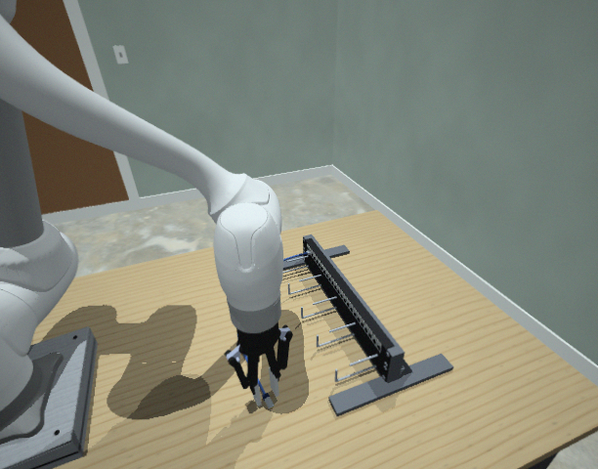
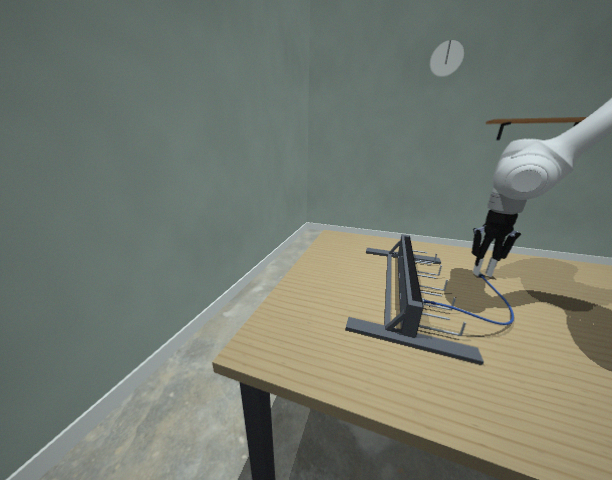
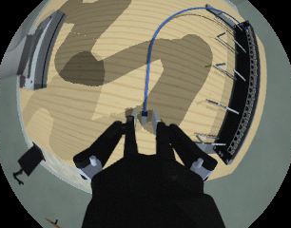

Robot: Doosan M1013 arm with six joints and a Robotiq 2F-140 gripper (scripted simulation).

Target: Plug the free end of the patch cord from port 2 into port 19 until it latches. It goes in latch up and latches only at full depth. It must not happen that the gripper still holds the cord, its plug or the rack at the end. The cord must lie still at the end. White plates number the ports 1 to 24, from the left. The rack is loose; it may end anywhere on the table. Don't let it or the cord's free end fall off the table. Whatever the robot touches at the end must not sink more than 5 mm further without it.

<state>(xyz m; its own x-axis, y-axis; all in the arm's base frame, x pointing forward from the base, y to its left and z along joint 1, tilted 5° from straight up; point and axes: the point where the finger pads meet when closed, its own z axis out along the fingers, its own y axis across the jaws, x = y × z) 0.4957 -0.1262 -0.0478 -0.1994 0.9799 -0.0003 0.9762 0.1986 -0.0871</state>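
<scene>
Right now my hand is 10 mm to the left of the cord plug and 40 mm above it.
</scene>
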